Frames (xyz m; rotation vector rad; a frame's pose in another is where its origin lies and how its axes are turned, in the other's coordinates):
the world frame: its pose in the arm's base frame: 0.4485 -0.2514 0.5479 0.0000 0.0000 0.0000
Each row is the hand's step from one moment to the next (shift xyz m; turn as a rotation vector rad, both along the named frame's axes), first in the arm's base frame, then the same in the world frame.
Working: the arm's base frame: its pose in the world frame: -0.4485 0.2514 -0.5479 0.0000 0.0000 0.0000

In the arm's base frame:
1: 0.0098 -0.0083 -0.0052 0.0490 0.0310 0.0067
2: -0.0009 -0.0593 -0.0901 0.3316 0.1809 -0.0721
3: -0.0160 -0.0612 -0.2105 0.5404 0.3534 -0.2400
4: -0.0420 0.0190 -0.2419 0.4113 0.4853 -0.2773
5: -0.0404 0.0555 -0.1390 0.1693 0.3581 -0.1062
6: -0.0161 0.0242 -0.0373 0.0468 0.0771 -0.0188
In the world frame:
1: 0.0098 -0.0083 -0.0052 0.0490 0.0310 0.0067
2: -0.0009 -0.0593 -0.0901 0.3316 0.1809 -0.0721
3: -0.0160 -0.0612 -0.2105 0.5404 0.3534 -0.2400
4: -0.0420 0.0190 -0.2419 0.4113 0.4853 -0.2773
5: -0.0404 0.0555 -0.1390 0.1693 0.3581 -0.1062
6: -0.0161 0.0242 -0.0373 0.0468 0.0771 -0.0188

